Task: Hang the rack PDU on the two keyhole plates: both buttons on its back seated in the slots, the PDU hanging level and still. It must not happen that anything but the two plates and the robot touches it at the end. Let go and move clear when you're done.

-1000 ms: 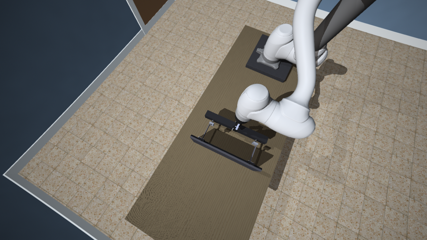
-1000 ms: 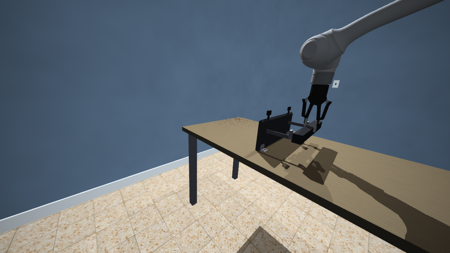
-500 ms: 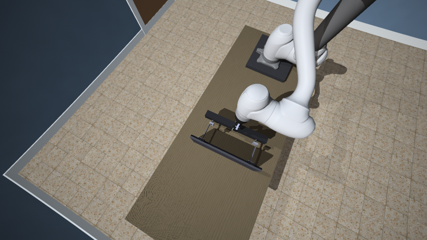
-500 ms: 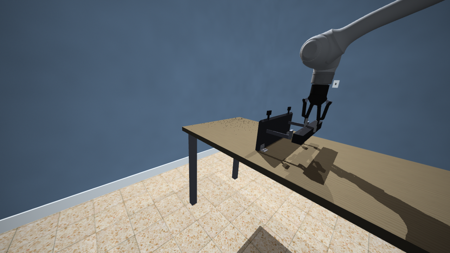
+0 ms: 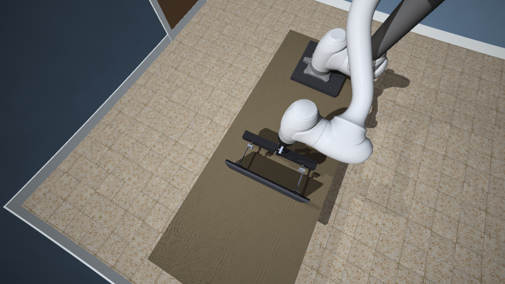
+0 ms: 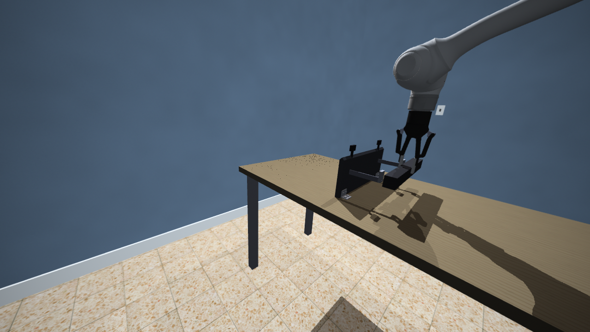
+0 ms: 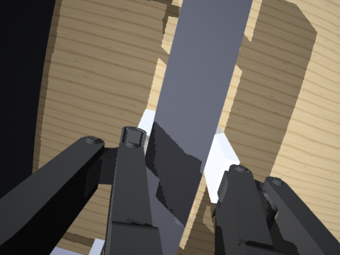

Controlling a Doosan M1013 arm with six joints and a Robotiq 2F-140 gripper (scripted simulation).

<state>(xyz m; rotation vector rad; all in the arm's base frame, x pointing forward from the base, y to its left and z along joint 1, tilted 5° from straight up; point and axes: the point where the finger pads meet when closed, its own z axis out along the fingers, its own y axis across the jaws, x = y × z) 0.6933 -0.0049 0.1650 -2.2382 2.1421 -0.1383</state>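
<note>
Now: hand 3 cm above the rack PDU and 2 cm short of it. Also, from my hand: upright panel (18 cm ahead, 7 cm below, 1 cm to the left).
</note>
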